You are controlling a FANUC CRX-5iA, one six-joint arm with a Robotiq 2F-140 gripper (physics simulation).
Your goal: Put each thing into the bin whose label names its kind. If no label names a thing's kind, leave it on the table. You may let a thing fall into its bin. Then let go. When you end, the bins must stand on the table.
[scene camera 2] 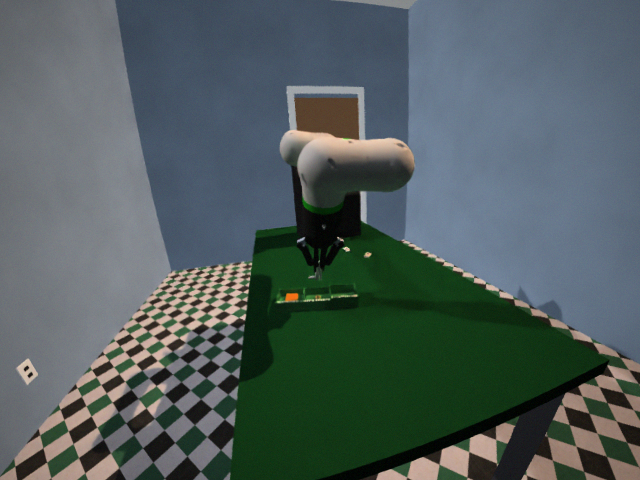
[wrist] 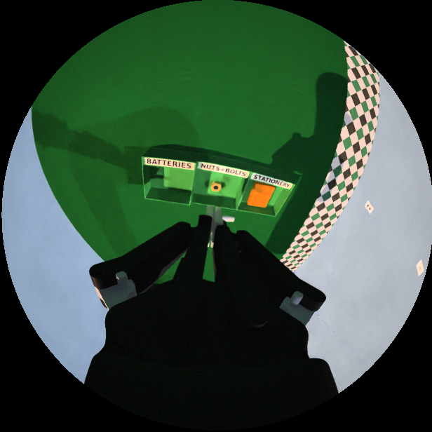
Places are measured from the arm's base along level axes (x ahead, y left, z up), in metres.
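Where they show: gripper, fingertip midpoint: [scene camera 2: 318, 276].
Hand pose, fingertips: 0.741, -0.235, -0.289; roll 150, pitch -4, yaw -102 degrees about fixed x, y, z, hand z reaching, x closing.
Things, the pixels of their top centre, and the offset from my fingertips, as dx, dy, dz. Level surfaces: height alone.
- small light-grey piece at its top centre: [scene camera 2: 313, 274] -0.009, -0.012, +0.006
- brass-coloured nut at its top centre: [scene camera 2: 317, 296] -0.007, -0.004, -0.074
- orange block at its top centre: [scene camera 2: 291, 297] -0.030, -0.087, -0.072
- beige piece at its top centre: [scene camera 2: 367, 254] -0.291, +0.325, -0.082
- whitish piece at its top centre: [scene camera 2: 346, 248] -0.405, +0.266, -0.082
- green table at its surface level: dz -0.090
My gripper [scene camera 2: 318, 272] [wrist: 212, 215] is shut on a small light-grey piece [scene camera 2: 311, 276] [wrist: 228, 219], which sticks out sideways from the fingertips; its held part is hidden. The fingers point down, above the table on the robot's side of the bins, nearest the middle one. The green batteries bin [wrist: 179, 179] shows no thing inside. The nuts+bolts bin [wrist: 229, 190] holds a brass-coloured nut [scene camera 2: 317, 297] [wrist: 216, 186]. The stationery bin [wrist: 278, 200] holds an orange block [scene camera 2: 292, 297] [wrist: 261, 194]. A beige piece [scene camera 2: 367, 254] and a whitish piece [scene camera 2: 346, 249] lie farther back on the table.
The three bins stand joined in a row on the green table [scene camera 2: 387, 372] [wrist: 200, 65]. The table's side edge runs near the stationery bin, with the checkered floor [scene camera 2: 206, 356] [wrist: 362, 75] beyond. The robot's dark base [scene camera 2: 353, 217] stands at the table's far end.
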